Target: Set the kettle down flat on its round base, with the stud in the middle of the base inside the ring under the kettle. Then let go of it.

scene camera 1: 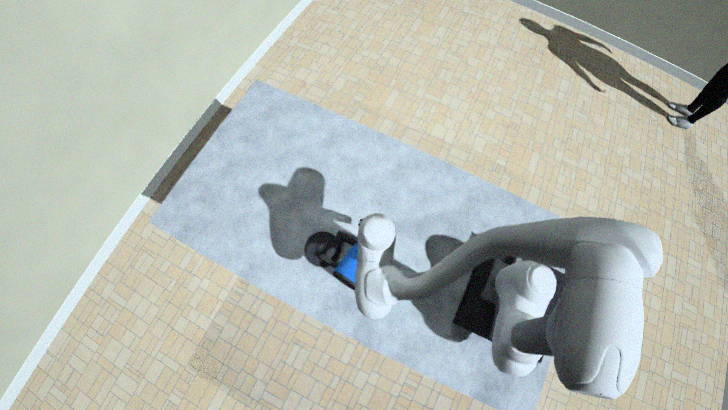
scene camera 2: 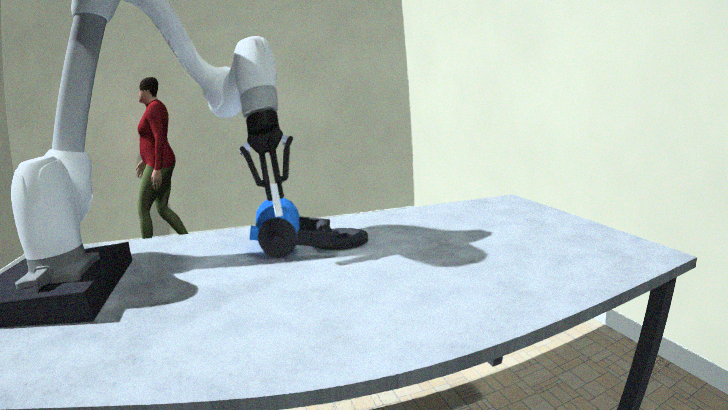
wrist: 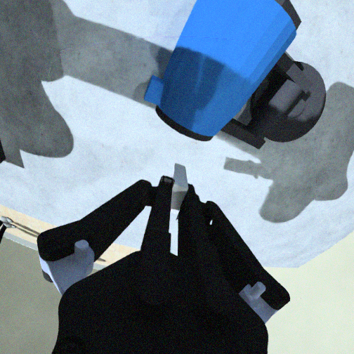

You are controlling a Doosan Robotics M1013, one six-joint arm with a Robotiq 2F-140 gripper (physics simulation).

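The blue kettle (scene camera 1: 347, 267) (scene camera 2: 290, 211) (wrist: 215, 60) lies on its side on the table, with a black round end facing scene camera 2. Its short blue spout points away from the base. Its black handle is on the side toward the base and seems to reach over the base's edge. The round black base (scene camera 1: 311, 248) (scene camera 2: 354, 237) (wrist: 312, 112) lies flat beside the kettle. The stud and the ring cannot be made out. My gripper (scene camera 2: 276, 200) (wrist: 175, 174) is shut and empty, pointing down beside the kettle's black end. In scene camera 1 the arm hides it.
The grey-blue table top (scene camera 1: 203, 168) (scene camera 2: 356, 315) bears the arm's black mounting block (scene camera 1: 473, 305) (scene camera 2: 61, 300) at the arm's foot. Shadows of the arm fall across the table. A person in a red top (scene camera 2: 155, 132) stands beyond the table.
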